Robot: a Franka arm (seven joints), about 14 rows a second.
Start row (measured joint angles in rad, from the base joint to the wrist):
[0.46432 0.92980 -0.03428 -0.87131 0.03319 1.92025 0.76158]
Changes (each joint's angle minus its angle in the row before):
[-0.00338 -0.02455 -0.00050 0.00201 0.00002 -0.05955 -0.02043]
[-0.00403 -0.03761 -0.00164 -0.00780 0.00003 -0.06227 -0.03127]
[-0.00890 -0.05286 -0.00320 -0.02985 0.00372 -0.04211 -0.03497]
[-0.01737 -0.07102 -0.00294 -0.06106 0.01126 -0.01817 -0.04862]
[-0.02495 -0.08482 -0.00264 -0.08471 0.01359 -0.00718 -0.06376]
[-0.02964 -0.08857 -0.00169 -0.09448 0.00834 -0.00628 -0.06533]
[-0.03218 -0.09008 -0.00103 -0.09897 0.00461 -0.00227 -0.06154]
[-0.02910 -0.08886 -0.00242 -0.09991 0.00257 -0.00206 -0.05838]
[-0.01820 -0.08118 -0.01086 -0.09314 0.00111 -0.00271 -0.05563]
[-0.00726 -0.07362 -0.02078 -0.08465 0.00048 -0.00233 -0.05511]
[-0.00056 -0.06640 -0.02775 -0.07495 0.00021 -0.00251 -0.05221]
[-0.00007 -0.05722 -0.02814 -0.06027 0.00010 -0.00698 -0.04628]
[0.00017 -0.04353 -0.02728 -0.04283 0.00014 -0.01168 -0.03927]
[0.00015 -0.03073 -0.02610 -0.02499 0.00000 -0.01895 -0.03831]
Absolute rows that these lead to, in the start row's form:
[0.46094 0.90525 -0.03478 -0.86930 0.03321 1.86070 0.74115]
[0.45691 0.86764 -0.03642 -0.87710 0.03324 1.79843 0.70988]
[0.44801 0.81478 -0.03962 -0.90695 0.03696 1.75632 0.67491]
[0.43064 0.74376 -0.04256 -0.96801 0.04822 1.73815 0.62629]
[0.40569 0.65894 -0.04520 -1.05272 0.06181 1.73097 0.56253]
[0.37605 0.57037 -0.04689 -1.14720 0.07015 1.72469 0.49720]
[0.34387 0.48029 -0.04792 -1.24617 0.07476 1.72242 0.43566]
[0.31477 0.39143 -0.05034 -1.34608 0.07733 1.72036 0.37728]
[0.29657 0.31025 -0.06120 -1.43922 0.07844 1.71765 0.32165]
[0.28931 0.23663 -0.08198 -1.52387 0.07892 1.71532 0.26654]
[0.28875 0.17023 -0.10973 -1.59882 0.07913 1.71281 0.21433]
[0.28868 0.11301 -0.13787 -1.65909 0.07923 1.70583 0.16805]
[0.28885 0.06948 -0.16515 -1.70192 0.07937 1.69415 0.12878]
[0.28900 0.03875 -0.19125 -1.72691 0.07937 1.67520 0.09047]

